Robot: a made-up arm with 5 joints.
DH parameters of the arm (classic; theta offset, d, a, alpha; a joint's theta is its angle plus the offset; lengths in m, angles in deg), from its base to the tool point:
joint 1: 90 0.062 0.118 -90
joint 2: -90 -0.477 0.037 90
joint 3: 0 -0.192 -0.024 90
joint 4: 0 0.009 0.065 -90
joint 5: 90 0.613 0.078 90
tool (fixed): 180 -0.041 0 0
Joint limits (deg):
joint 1: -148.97..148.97
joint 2: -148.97..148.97
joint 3: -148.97..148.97
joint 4: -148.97..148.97
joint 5: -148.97..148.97
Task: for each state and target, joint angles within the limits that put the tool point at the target. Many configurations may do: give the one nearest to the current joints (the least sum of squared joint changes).
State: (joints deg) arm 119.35 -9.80 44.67 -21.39 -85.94
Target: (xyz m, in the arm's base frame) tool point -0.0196 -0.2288 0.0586
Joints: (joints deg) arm 144.49 -3.09 90.52 -66.93 -84.47
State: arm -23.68 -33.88 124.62 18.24 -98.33
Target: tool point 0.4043 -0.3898 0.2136
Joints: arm -12.19 15.63 124.47 11.70 -110.36
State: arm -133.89 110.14 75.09 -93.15 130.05
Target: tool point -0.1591 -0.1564 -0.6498
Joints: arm -141.46 133.17 45.53 -126.07 134.76
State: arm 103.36 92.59 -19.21 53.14 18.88
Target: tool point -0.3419 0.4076 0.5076
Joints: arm 128.54 123.85 15.47 34.39 23.31
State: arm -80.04 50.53 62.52 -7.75 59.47
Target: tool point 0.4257 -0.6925 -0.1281
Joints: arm -43.51 16.46 44.64 40.43 56.58
